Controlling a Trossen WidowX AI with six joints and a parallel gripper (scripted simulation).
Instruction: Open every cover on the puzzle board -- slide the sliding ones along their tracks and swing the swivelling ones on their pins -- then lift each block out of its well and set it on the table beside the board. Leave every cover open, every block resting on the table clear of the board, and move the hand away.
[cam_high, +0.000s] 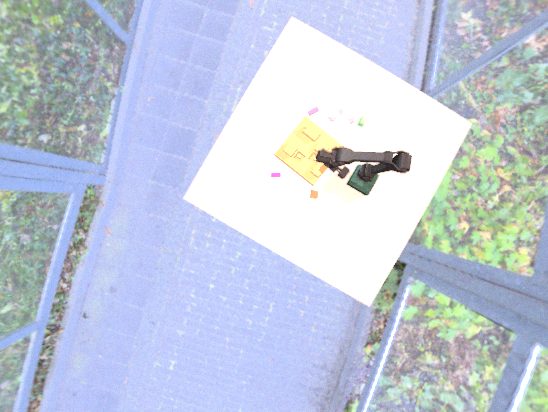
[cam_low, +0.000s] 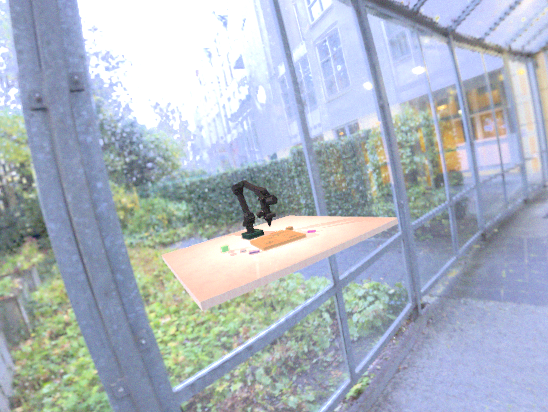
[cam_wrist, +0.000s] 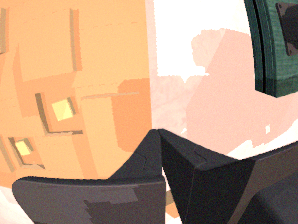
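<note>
Now: gripper tip 13 cm short of the puzzle board, 6 cm to the left of it and 6 cm above it. From my gripper tip the other things lie so: lilac block 20 cm ahead, 29 cm to the right, 7 cm below; then green block 9 cm behind, 34 cm to the right, 6 cm below; then pink block 26 cm ahead, 15 cm to the left, 8 cm below.
</note>
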